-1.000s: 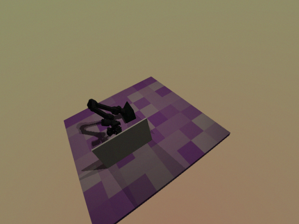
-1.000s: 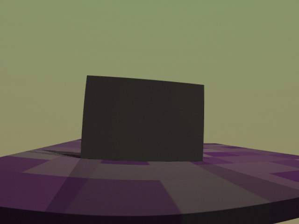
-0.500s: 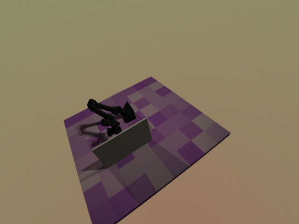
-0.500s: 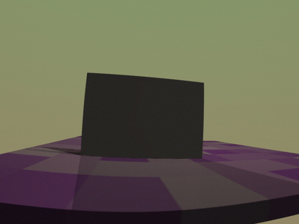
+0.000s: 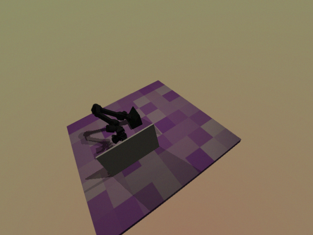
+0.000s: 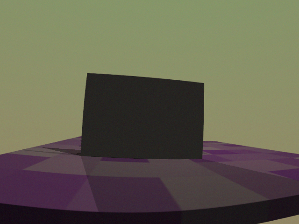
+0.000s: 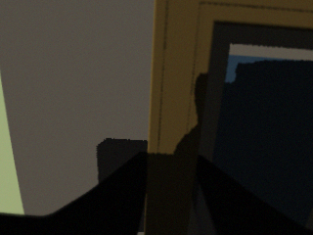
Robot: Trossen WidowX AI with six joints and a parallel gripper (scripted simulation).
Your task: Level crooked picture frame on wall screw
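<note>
Now: gripper tip 5 cm above the picture frame and 1 cm short of it. From my gripper tip the other things lie so: wall panel: 6 cm below, 2 cm ahead.
</note>
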